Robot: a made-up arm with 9 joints. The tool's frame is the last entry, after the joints. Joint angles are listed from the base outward. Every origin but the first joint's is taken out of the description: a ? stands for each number. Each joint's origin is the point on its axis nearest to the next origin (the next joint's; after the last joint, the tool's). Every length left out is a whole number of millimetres.
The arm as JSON. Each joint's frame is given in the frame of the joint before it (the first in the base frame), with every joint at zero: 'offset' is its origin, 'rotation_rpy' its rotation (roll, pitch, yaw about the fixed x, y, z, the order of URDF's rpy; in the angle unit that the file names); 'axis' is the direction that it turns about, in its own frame. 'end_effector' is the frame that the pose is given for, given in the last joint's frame.
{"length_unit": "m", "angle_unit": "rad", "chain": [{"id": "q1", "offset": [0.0, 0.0, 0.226], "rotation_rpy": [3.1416, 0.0, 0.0], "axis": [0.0, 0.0, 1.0]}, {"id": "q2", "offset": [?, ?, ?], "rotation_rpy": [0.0, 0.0, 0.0], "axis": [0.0, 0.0, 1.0]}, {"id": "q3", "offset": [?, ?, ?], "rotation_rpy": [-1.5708, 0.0, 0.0], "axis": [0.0, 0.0, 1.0]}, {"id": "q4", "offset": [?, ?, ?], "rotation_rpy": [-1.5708, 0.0, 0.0], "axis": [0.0, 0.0, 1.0]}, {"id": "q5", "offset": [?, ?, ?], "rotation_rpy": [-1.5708, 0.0, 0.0], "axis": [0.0, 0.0, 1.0]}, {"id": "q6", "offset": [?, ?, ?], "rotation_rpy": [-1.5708, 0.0, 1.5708], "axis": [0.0, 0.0, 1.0]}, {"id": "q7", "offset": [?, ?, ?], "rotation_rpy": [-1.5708, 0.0, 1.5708], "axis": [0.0, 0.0, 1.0]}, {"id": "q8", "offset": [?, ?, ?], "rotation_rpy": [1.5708, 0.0, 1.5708], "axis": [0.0, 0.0, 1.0]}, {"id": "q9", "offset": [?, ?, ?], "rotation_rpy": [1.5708, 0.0, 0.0], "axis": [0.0, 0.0, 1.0]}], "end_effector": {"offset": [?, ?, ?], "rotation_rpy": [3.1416, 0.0, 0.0]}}
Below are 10 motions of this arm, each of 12 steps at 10 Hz.
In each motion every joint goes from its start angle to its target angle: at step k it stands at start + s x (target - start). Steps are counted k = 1, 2, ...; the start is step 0. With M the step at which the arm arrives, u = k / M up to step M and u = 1 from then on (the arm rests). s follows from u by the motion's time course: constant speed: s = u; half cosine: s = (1 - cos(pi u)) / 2; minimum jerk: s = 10 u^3 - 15 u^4 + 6 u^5.
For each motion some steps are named. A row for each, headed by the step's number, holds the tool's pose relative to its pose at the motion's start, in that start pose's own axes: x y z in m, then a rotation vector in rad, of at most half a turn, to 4 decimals.
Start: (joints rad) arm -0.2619 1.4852 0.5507 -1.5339 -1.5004 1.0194 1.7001 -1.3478 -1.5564
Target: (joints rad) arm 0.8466 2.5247 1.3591 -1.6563 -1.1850 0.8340 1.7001 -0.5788 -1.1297
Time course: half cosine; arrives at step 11
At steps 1, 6, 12:
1: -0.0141 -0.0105 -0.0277 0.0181 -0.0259 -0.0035
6: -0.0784 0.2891 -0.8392 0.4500 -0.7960 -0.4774
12: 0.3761 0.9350 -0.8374 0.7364 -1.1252 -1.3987

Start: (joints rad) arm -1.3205 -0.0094 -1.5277 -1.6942 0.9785 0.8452 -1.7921 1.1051 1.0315
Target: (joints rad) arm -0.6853 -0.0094 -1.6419 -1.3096 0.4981 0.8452 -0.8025 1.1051 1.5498
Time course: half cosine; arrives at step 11
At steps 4, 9, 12:
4: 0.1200 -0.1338 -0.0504 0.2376 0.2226 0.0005
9: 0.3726 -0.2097 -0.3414 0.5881 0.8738 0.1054
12: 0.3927 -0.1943 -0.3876 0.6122 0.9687 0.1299

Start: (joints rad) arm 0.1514 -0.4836 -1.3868 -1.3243 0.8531 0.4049 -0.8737 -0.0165 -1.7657
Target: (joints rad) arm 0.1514 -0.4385 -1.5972 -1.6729 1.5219 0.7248 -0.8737 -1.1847 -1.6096
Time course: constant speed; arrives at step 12
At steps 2, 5, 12:
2: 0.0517 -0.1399 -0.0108 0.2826 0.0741 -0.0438
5: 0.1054 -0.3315 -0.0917 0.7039 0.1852 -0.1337
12: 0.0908 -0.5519 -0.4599 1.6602 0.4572 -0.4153

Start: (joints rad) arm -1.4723 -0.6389 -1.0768 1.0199 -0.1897 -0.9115 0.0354 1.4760 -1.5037
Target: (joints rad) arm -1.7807 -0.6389 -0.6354 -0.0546 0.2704 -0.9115 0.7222 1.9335 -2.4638
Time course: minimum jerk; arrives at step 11
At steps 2, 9, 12:
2: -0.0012 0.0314 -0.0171 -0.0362 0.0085 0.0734
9: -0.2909 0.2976 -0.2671 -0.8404 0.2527 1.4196
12: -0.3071 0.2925 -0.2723 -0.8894 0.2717 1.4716

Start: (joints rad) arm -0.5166 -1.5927 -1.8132 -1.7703 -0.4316 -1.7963 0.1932 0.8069 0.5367
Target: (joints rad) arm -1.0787 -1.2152 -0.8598 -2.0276 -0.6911 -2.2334 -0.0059 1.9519 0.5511
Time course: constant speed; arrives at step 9
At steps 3, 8, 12:
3: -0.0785 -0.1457 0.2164 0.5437 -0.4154 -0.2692
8: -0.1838 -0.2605 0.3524 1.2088 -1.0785 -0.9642
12: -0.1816 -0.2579 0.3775 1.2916 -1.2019 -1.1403

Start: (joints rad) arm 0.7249 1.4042 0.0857 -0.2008 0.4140 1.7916 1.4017 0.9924 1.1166
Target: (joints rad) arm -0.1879 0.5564 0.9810 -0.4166 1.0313 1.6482 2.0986 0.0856 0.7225
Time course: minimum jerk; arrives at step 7
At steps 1, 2, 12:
1: 0.0037 0.0152 0.0085 -0.0247 -0.0059 0.0394
2: 0.0095 0.0977 0.0426 -0.1609 -0.0399 0.2451
12: -0.2285 0.3708 -0.2619 -1.6499 -0.4758 1.5651

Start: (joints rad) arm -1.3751 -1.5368 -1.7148 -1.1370 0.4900 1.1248 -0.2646 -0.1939 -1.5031
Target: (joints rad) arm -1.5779 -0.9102 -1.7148 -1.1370 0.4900 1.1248 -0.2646 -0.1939 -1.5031
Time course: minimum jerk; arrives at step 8
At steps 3, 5, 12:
3: 0.0109 -0.0377 -0.0044 0.0206 -0.0075 0.1146
5: 0.0380 -0.1009 -0.0134 0.0541 -0.0197 0.3017
12: 0.0601 -0.1398 -0.0199 0.0747 -0.0272 0.4163

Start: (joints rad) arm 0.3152 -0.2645 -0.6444 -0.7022 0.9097 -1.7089 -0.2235 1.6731 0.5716
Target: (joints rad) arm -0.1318 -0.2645 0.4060 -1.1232 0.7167 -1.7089 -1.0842 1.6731 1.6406
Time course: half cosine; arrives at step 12
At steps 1, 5, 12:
1: 0.0155 0.0019 0.0139 -0.0021 0.0101 -0.0224
5: 0.4007 0.0529 0.2119 -0.1459 0.2206 -0.4511
12: 1.1243 0.3362 0.0129 -0.8143 0.3595 -0.9297

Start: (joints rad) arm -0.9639 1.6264 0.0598 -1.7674 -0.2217 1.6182 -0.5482 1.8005 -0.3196
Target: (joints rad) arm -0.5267 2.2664 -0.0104 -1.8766 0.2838 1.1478 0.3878 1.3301 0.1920
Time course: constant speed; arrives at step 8
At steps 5, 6, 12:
5: 0.0208 -0.4029 -0.3934 0.9295 0.9566 -0.3305
6: -0.0424 -0.4124 -0.5067 1.0395 1.2092 -0.4191
12: -0.2572 -0.3890 -0.6677 1.1660 1.7414 -0.6264

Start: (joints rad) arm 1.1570 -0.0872 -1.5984 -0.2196 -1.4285 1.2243 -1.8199 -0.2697 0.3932
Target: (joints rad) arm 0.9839 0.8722 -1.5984 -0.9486 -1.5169 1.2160 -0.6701 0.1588 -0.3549
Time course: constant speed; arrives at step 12
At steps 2, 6, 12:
2: -0.0287 0.0225 -0.0966 -0.0878 -0.2312 0.2548
6: -0.0433 0.0067 -0.3143 -0.4128 -0.5987 0.8131
12: 0.0675 -0.1642 -0.5645 -1.1897 -0.7483 1.7258

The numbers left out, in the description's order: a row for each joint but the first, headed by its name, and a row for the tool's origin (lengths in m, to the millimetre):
q2: -0.244 -0.087 0.0
q3: -0.077 0.119 0.0
q4: 0.068 0.415 0.0
q5: 0.111 -0.032 0.0
q6: 0.199 -0.206 0.0
q7: -0.013 -0.364 0.0
q8: 0.155 -0.22 0.0
q9: 0.003 0.39 0.0
tool: 0.072 -0.058 0.0

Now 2 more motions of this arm.
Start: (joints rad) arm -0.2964 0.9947 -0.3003 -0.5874 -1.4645 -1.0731 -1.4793 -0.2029 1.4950
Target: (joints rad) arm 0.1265 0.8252 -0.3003 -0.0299 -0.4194 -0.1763 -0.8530 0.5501 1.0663
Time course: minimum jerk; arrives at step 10
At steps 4, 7, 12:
4: -0.2538 -0.0424 -0.0737 0.3360 -0.2852 0.0401
7: -0.5138 0.0182 -0.3288 0.5044 -1.0219 0.4001
12: -0.5266 0.0360 -0.4158 0.4396 -1.2489 0.6048

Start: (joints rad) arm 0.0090 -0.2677 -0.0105 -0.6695 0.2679 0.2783 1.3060 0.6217 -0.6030
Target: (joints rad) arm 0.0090 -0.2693 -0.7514 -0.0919 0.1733 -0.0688 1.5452 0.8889 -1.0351
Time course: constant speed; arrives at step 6
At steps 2, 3, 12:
2: 0.0137 -0.2030 -0.1527 0.2059 -0.1601 0.2778
3: 0.0080 -0.2949 -0.2554 0.3077 -0.2764 0.3906
12: -0.0493 -0.4809 -0.6599 0.5581 -0.7531 0.5866

